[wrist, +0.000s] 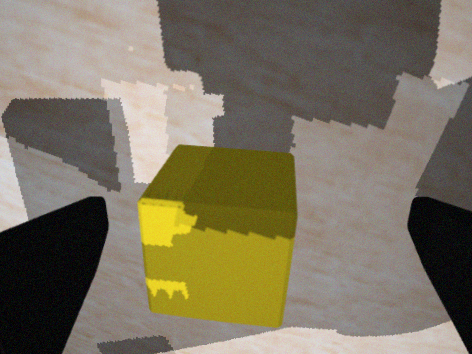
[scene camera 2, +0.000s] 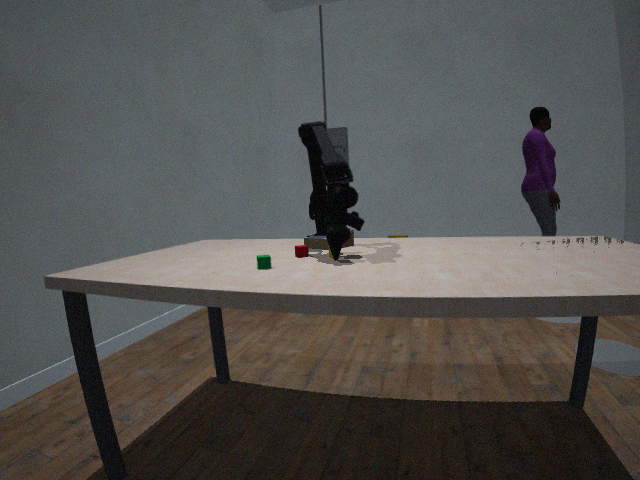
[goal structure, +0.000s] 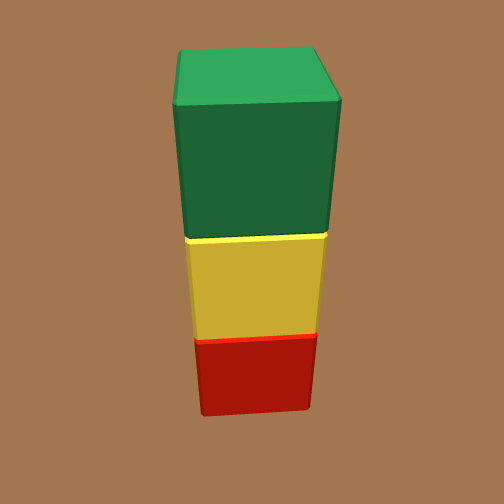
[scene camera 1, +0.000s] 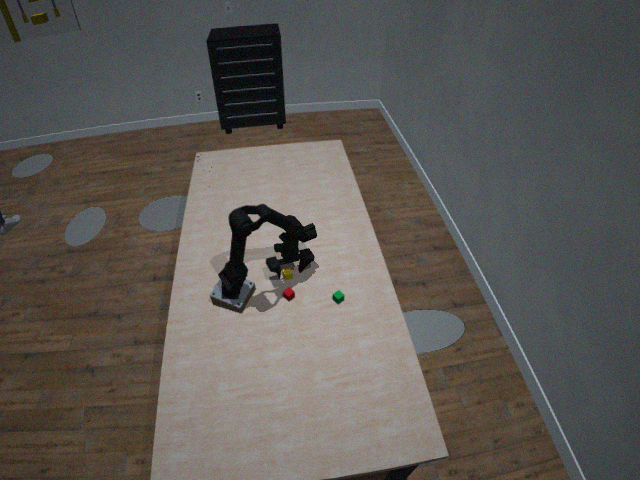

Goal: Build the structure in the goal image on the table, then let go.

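Where they show: gripper, fingertip midpoint: [wrist: 261, 212] [scene camera 2: 334, 255] [scene camera 1: 289, 275]; arm's base at its link origin: [scene camera 2: 325, 233] [scene camera 1: 230, 291].
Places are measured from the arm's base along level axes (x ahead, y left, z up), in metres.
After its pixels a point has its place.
A yellow cube [scene camera 1: 286, 274] {x 0.217, y 0.083, z -0.017 m} [scene camera 2: 330, 254] {x 0.240, y 0.092, z -0.039 m} [wrist: 215, 270] {x 0.221, y 0.099, z -0.016 m} sits on the table, partly in the arm's shadow. My gripper [scene camera 1: 290, 273] {x 0.229, y 0.101, z -0.043 m} [scene camera 2: 336, 254] {x 0.229, y 0.101, z -0.043 m} [wrist: 261, 212] {x 0.229, y 0.101, z -0.043 m} points down and is open, with one finger on each side of the yellow cube. In the wrist view there is a gap between the cube and each finger, narrower on the left. A red cube [scene camera 1: 288, 293] {x 0.222, y -0.013, z -0.016 m} [scene camera 2: 301, 251] {x 0.240, y 0.001, z -0.030 m} lies close to the yellow one, nearer the bottom of scene camera 1. A green cube [scene camera 1: 338, 297] {x 0.410, y -0.050, z -0.016 m} [scene camera 2: 263, 261] {x 0.427, y -0.029, z -0.028 m} lies apart, right of the red cube there. The near finger partly hides the yellow cube in scene camera 2.
The arm's base plate [scene camera 1: 224, 301] {x -0.021, y -0.044, z 0.000 m} [scene camera 2: 330, 242] stands on the table [scene camera 1: 289, 387] {x 0.207, y -0.382, z -0.048 m} [scene camera 2: 465, 279] {x 0.485, y 0.459, z -0.049 m}, left of the cubes in scene camera 1. A dark drawer cabinet [scene camera 1: 250, 82] stands beyond the table's far end. A person in purple [scene camera 2: 539, 160] is behind the table in scene camera 2.
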